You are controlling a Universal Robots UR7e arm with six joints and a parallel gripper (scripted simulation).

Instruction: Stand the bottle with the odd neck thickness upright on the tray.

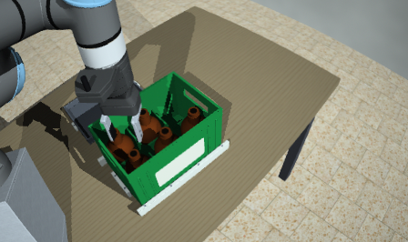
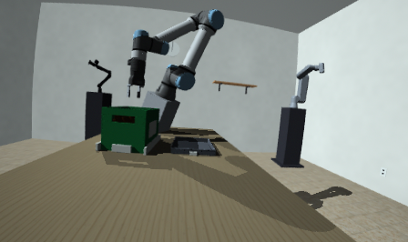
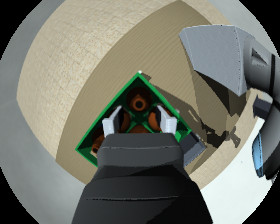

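Right now my hand is 16 cm above the crate, 9 cm short of it and 5 cm to the right of it. The rest, counted from my hand: dark grey tray: 33 cm to the left, 23 cm below, 5 cm ahead.
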